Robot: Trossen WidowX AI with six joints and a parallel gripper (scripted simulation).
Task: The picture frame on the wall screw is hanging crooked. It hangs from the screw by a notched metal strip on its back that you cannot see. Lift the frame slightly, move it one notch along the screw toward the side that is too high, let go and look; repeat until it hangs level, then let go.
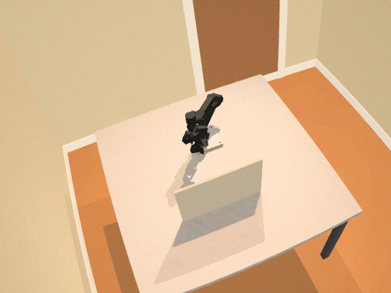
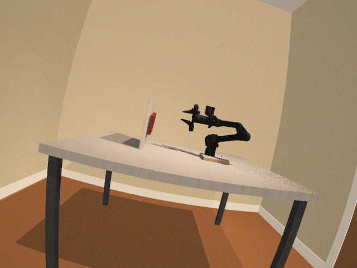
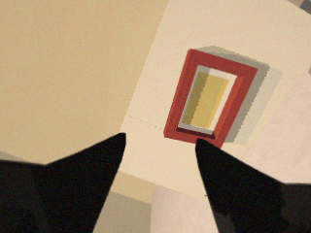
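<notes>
Right now the red picture frame is 200 mm ahead of my gripper tip, 90 mm below it and 20 mm to the left of it. From my gripper tip the other things lie so: wall panel: 210 mm ahead, 100 mm below, 30 mm to the left.
</notes>
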